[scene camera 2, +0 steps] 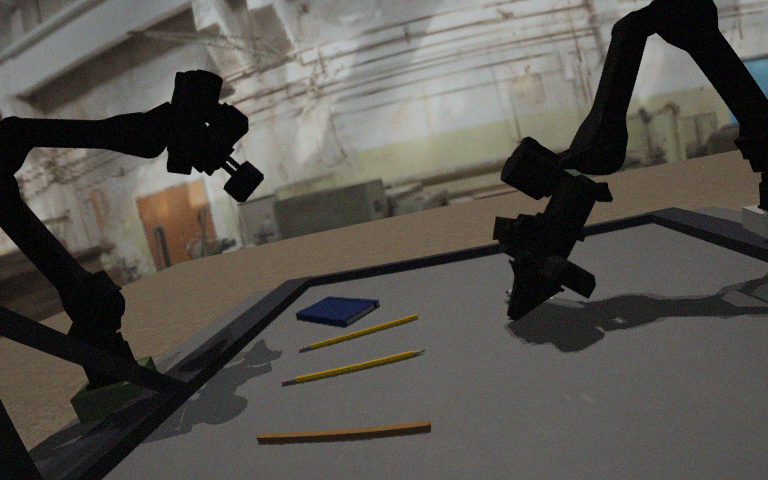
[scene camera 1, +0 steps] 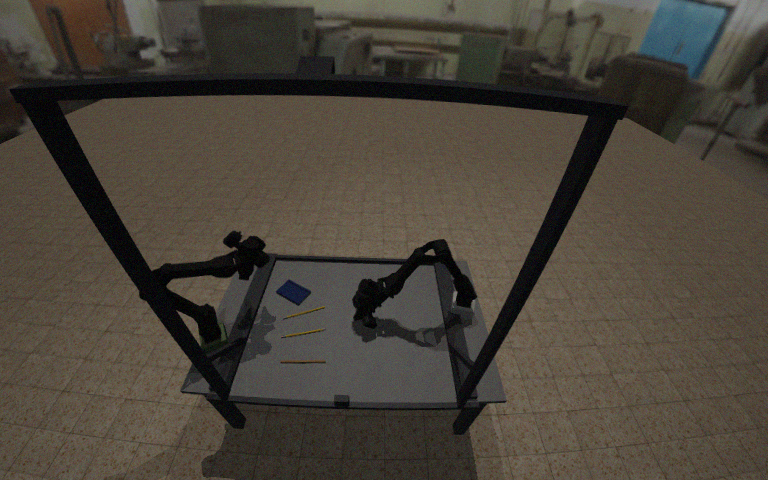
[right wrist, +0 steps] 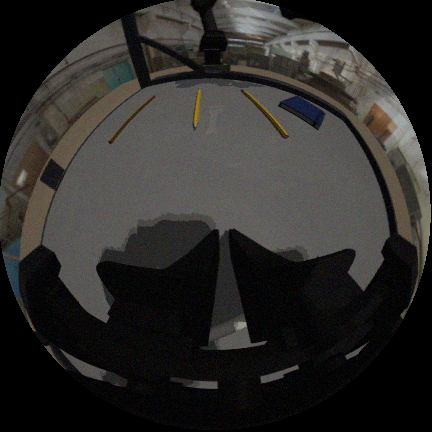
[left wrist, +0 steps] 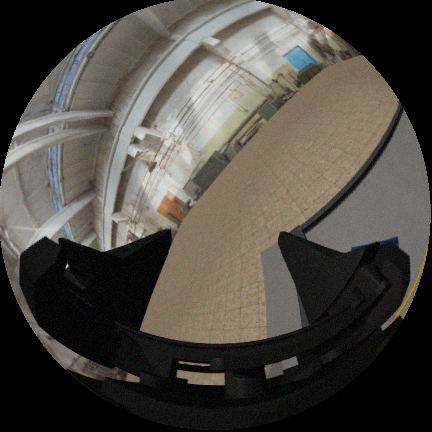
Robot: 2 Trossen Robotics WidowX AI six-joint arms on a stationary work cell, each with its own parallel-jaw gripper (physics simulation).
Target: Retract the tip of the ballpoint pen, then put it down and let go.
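Frame: origin at the left arm's base, x ahead, y left, z up, level; centimetres.
Seen in the pictures: left gripper, fingertip midpoint: (scene camera 2: 228, 162) (left wrist: 226, 236); right gripper, fingertip midpoint: (scene camera 2: 511, 318) (scene camera 1: 354, 319) (right wrist: 223, 234); left arm's base, link origin: (scene camera 1: 212, 334) (right wrist: 212, 63); right arm's base, link origin: (scene camera 1: 463, 301).
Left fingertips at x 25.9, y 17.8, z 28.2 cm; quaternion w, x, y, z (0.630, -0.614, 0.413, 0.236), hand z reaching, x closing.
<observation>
Pixels of each thing's top centre, then the offset from my left fingertips to it.
- pale ballpoint pen, top centre: (right wrist: 261, 316) (scene camera 2: 543, 294) dz -30.9, dx +37.3, dy -34.9 cm
- blue book, top centre: (scene camera 2: 335, 307) (right wrist: 306, 106) (scene camera 1: 293, 291) dz -31.0, dx +12.1, dy -8.1 cm
- orange stick, top centre: (scene camera 2: 337, 431) (right wrist: 133, 111) (scene camera 1: 302, 361) dz -31.5, dx +3.6, dy -43.9 cm
The pale ballpoint pen (scene camera 2: 566, 302) (right wrist: 239, 326) lies on the table under my right gripper. Part of it shows through the gap between the fingers in the right wrist view, running slantwise across below them; the fingers hide much of the rest. Whether its tip is out cannot be seen. My right gripper (scene camera 1: 367, 324) (scene camera 2: 512, 318) (right wrist: 223, 234) points down close over the table, its fingers nearly together, with the pen not seen clamped between them. My left gripper (left wrist: 226, 236) is wide open and empty, raised high beyond the left side of the table, far from the pen.
A blue book (scene camera 1: 293, 292) (scene camera 2: 338, 311) (right wrist: 302, 111) lies at the back left. Two yellow pencils (scene camera 1: 304, 313) (scene camera 1: 303, 333) and an orange stick (scene camera 1: 303, 361) (scene camera 2: 344, 433) lie left of the right gripper. Dark frame posts (scene camera 1: 543, 243) (scene camera 1: 96, 198) stand at the table's sides.
</observation>
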